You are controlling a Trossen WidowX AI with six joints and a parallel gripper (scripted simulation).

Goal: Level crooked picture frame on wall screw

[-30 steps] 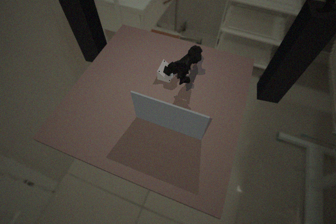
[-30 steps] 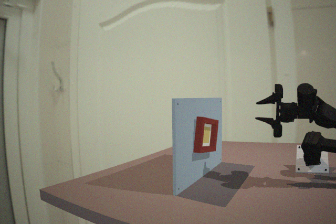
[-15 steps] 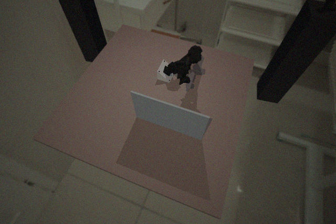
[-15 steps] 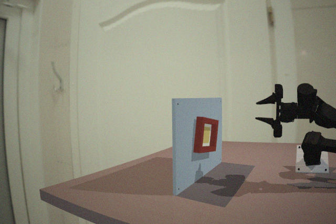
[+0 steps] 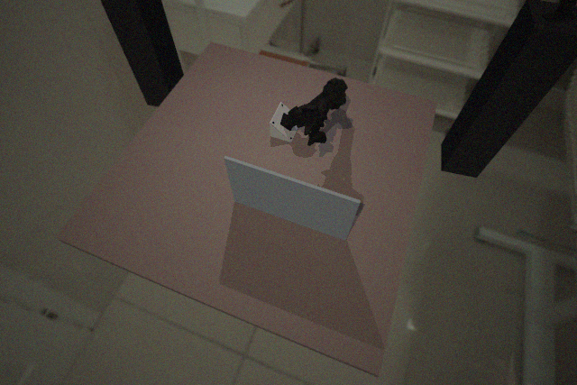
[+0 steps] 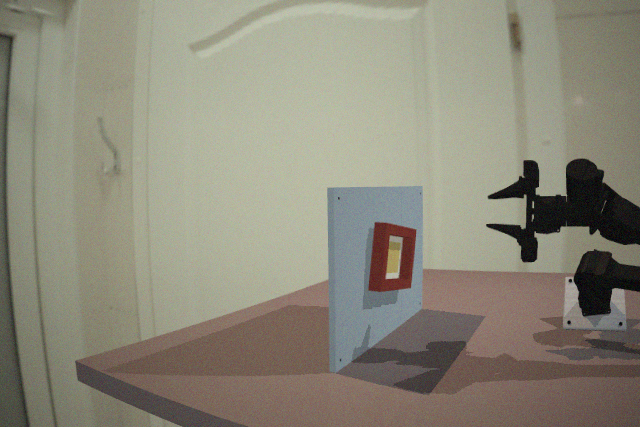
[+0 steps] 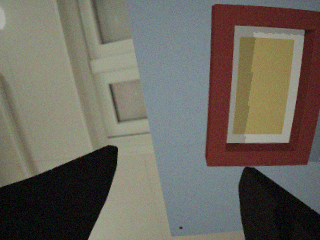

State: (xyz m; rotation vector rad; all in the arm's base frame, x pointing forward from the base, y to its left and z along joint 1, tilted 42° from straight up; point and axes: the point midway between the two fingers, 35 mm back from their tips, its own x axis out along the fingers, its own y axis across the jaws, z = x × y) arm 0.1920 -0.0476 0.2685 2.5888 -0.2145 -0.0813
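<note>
Right now my gripper tip is 19 cm short of the red picture frame and 9 cm above it. Round my gripper tip: wall panel 20 cm ahead, 2 cm to the right, 11 cm below.
</note>
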